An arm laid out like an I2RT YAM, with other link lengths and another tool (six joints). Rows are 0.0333 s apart.
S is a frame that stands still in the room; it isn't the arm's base.
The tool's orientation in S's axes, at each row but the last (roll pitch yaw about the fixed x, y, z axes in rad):
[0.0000 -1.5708 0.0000]
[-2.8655 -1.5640 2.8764]
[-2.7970 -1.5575 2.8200]
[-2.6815 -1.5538 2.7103]
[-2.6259 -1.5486 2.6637]
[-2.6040 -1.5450 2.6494]
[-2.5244 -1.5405 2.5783]
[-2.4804 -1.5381 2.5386]
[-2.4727 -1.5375 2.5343]
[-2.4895 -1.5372 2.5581]
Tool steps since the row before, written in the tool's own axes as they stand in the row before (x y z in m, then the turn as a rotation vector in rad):
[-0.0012 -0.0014 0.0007 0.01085 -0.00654 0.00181]
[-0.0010 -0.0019 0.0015 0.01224 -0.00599 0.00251]
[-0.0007 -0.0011 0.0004 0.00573 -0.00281 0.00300]
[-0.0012 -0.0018 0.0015 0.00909 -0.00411 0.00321]
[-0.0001 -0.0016 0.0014 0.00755 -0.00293 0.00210]
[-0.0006 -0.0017 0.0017 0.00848 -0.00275 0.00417]
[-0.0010 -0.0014 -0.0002 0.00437 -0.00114 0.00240]
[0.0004 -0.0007 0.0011 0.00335 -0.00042 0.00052]
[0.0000 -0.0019 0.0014 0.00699 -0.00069 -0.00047]
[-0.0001 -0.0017 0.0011 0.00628 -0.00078 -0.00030]
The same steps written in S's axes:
[-0.0007 -0.0014 -0.0012 -0.00181 -0.00654 0.01085]
[-0.0015 -0.0019 -0.0010 -0.00252 -0.00600 0.01223]
[-0.0004 -0.0011 -0.0007 -0.00301 -0.00285 0.00570]
[-0.0014 -0.0019 -0.0012 -0.00323 -0.00414 0.00907]
[-0.0013 -0.0017 -0.0001 -0.00214 -0.00293 0.00754]
[-0.0016 -0.0018 -0.0006 -0.00423 -0.00283 0.00842]
[0.0003 -0.0014 -0.0010 -0.00245 -0.00120 0.00433]
[-0.0011 -0.0008 0.0004 -0.00058 -0.00039 0.00334]
[-0.0013 -0.0020 0.0000 0.00032 -0.00053 0.00701]
[-0.0010 -0.0018 -0.0001 0.00018 -0.00064 0.00630]

